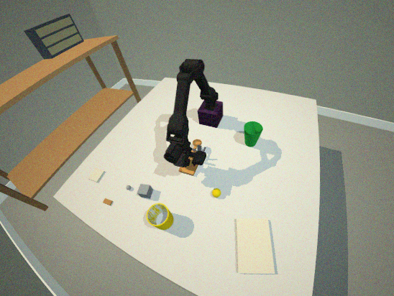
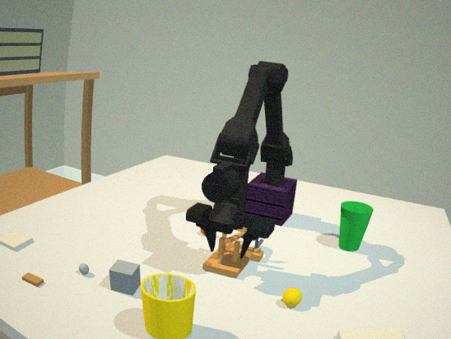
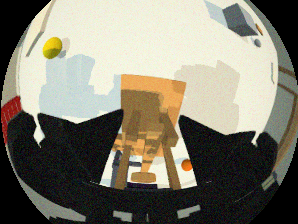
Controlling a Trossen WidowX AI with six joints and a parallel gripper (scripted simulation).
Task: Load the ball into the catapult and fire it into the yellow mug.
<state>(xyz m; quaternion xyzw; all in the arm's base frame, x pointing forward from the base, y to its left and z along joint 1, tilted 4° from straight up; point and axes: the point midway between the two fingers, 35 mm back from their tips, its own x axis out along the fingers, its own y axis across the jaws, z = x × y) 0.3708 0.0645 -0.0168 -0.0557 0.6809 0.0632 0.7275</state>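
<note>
The orange ball lies 120 mm behind my gripper tip, 130 mm to the right of it and 20 mm below it. From my gripper tip the other things lie so: grey cube: 220 mm ahead, 110 mm to the right, 10 mm below; then wooden catapult: 70 mm behind, 10 mm to the left, 20 mm above; then yellow ball: 70 mm ahead, 190 mm to the left, 10 mm below.
</note>
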